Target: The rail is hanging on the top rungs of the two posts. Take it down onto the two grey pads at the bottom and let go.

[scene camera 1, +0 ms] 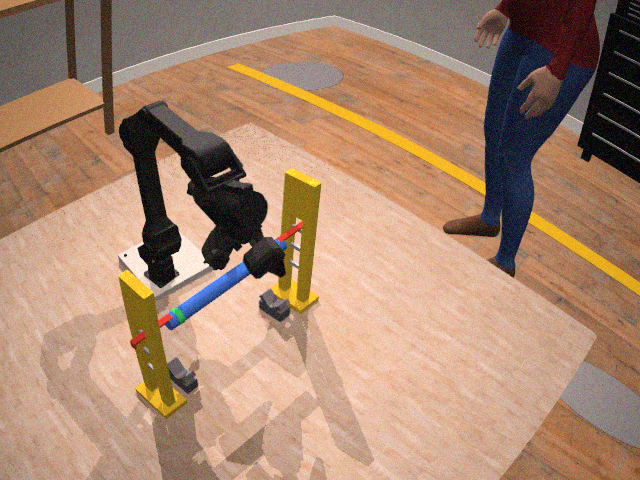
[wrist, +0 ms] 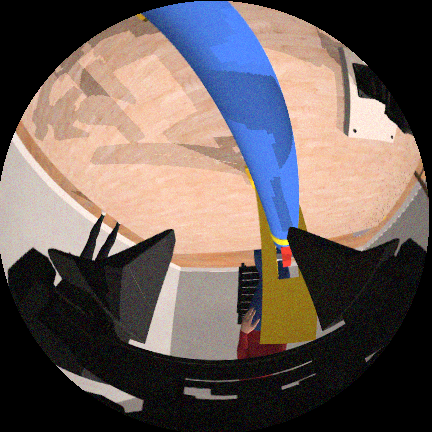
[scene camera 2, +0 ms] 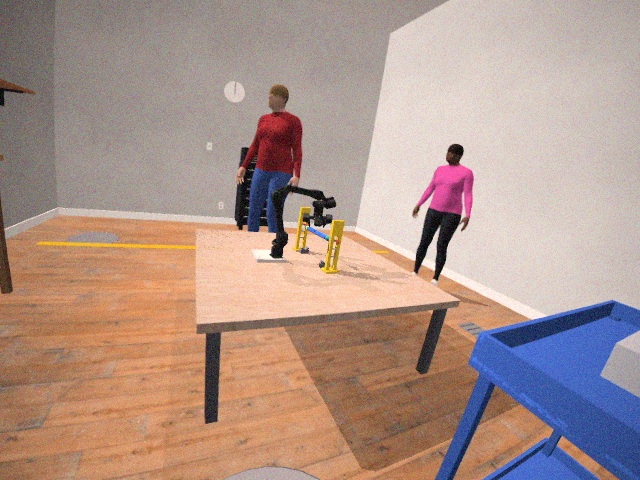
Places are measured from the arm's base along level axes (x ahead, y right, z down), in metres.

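Pixels of known places: gripper, fingertip midpoint: (wrist: 233, 234) (scene camera 2: 316, 227); arm's base, link origin: (scene camera 1: 161, 274) (scene camera 2: 276, 256).
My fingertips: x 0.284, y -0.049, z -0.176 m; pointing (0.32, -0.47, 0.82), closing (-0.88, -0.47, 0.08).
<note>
For each thing: its middle in the pictures, then the offset to it from my fingertips. Level surfaces: height alone.
- blue rail, body centre: (wrist: 234, 69) (scene camera 1: 226, 281) (scene camera 2: 317, 233) dz +0.018, dx -0.039, dy +0.084 m
- far post, body centre: (wrist: 283, 235) (scene camera 1: 297, 241) (scene camera 2: 302, 229) dz +0.044, dx -0.034, dy -0.116 m
- wooden table, surface height: dz +0.194 m
The blue rail (scene camera 1: 211, 291) (scene camera 2: 317, 234) (wrist: 235, 80) hangs by its red ends at the top rungs of two yellow posts, the near post (scene camera 1: 138, 291) (scene camera 2: 336, 232) and the far post (scene camera 1: 301, 193) (wrist: 290, 315). A green band marks its near-post end, a yellow band the other. Two grey pads, one (scene camera 1: 183, 374) by the near post and one (scene camera 1: 273, 304) by the far post, stand low on the table, bare. My gripper (scene camera 1: 247, 261) (scene camera 2: 317, 219) (wrist: 233, 234) is open at the rail's far-post end; in the wrist view the rail runs close to the right finger. Contact cannot be told.
The white base plate (scene camera 1: 193, 268) (scene camera 2: 262, 257) (wrist: 367, 122) bears the arm beside the posts on the wooden table (scene camera 1: 465, 335) (scene camera 2: 248, 294). A person in red (scene camera 1: 516, 129) (scene camera 2: 276, 142) stands beyond it, another in pink (scene camera 2: 452, 188) farther right. A blue cart (scene camera 2: 547, 322) stands at front right.
</note>
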